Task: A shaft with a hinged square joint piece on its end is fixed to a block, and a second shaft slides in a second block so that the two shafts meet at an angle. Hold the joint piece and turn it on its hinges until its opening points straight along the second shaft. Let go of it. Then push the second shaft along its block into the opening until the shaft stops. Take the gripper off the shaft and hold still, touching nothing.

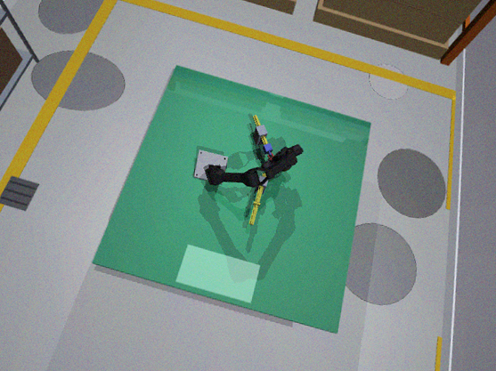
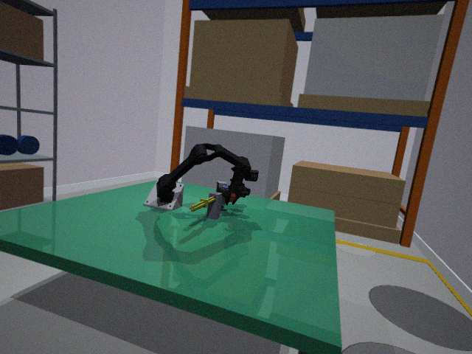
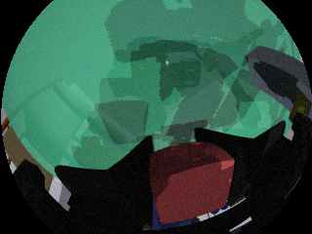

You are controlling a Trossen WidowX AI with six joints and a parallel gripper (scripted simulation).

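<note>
Now: gripper tip 5 cm below the red square joint piece.
</note>
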